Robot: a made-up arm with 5 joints. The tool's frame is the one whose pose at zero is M. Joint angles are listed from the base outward.
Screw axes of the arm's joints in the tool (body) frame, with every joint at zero. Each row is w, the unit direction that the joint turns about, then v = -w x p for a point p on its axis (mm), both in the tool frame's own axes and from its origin. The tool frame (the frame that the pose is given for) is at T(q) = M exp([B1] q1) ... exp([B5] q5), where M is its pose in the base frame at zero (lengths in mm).
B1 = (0, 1, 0, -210.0, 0.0, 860.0)
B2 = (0, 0, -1, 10.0, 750.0, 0.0)
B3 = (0, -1, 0, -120.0, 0.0, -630.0)
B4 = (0, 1, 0, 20.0, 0.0, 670.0)
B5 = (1, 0, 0, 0.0, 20.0, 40.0)
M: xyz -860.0 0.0 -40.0 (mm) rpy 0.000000 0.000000 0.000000 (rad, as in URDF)
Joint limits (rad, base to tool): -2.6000..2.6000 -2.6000..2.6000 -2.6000..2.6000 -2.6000..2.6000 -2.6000..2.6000
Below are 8 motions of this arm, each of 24 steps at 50 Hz.
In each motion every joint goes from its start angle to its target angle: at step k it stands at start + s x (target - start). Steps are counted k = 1, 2, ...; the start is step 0. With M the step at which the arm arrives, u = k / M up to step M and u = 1 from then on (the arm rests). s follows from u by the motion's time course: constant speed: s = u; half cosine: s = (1 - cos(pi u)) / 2; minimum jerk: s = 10 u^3 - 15 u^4 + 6 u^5.
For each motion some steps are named. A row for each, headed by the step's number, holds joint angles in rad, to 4 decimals.
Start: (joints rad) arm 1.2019 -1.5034 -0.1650 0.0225 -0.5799
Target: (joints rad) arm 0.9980 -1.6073 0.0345 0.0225 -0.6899
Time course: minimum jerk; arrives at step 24
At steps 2, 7, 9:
2: 1.2009 -1.5039 -0.1640 0.0225 -0.5805
7: 1.1709 -1.5192 -0.1346 0.0225 -0.5966
9: 1.1458 -1.5320 -0.1101 0.0225 -0.6102

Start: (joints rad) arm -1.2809 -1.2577 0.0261 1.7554 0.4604
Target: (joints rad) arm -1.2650 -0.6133 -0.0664 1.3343 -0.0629
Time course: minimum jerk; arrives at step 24
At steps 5, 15, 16, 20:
5: -1.2799 -1.2161 0.0201 1.7282 0.4266
15: -1.2694 -0.7906 -0.0409 1.4502 0.0811
16: -1.2683 -0.7485 -0.0470 1.4227 0.0469
20: -1.2656 -0.6362 -0.0631 1.3492 -0.0443

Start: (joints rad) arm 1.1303 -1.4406 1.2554 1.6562 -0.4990
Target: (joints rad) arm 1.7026 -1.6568 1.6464 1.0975 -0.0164
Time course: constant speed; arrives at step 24
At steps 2, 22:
2: 1.1780 -1.4586 1.2880 1.6096 -0.4588
22: 1.6549 -1.6388 1.6138 1.1441 -0.0566

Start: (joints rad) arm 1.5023 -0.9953 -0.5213 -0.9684 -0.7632
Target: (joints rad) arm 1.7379 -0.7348 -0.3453 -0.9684 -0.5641
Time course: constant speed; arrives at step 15
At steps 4, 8, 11, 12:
4: 1.5651 -0.9258 -0.4744 -0.9684 -0.7101
8: 1.6280 -0.8564 -0.4274 -0.9684 -0.6570
11: 1.6751 -0.8043 -0.3922 -0.9684 -0.6172
12: 1.6908 -0.7869 -0.3805 -0.9684 -0.6039

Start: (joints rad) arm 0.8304 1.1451 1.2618 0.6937 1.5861
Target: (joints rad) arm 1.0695 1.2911 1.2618 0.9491 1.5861
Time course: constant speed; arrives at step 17
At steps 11, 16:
11: 0.9851 1.2396 1.2618 0.8590 1.5861
16: 1.0554 1.2825 1.2618 0.9341 1.5861

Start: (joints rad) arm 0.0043 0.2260 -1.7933 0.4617 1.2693
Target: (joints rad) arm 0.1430 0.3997 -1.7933 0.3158 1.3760
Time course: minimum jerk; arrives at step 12
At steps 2, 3, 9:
2: 0.0092 0.2322 -1.7933 0.4565 1.2731
3: 0.0187 0.2440 -1.7933 0.4466 1.2803
9: 0.1286 0.3817 -1.7933 0.3309 1.3650

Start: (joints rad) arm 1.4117 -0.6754 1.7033 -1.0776 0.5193
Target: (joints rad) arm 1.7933 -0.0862 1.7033 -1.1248 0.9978
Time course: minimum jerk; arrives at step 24
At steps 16, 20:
16: 1.7132 -0.2099 1.7033 -1.1149 0.8974
20: 1.7798 -0.1071 1.7033 -1.1231 0.9808

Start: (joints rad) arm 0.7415 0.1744 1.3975 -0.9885 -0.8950
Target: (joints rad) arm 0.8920 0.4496 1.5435 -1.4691 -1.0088
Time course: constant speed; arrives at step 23
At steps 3, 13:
3: 0.7611 0.2103 1.4165 -1.0512 -0.9098
13: 0.8266 0.3299 1.4800 -1.2601 -0.9593

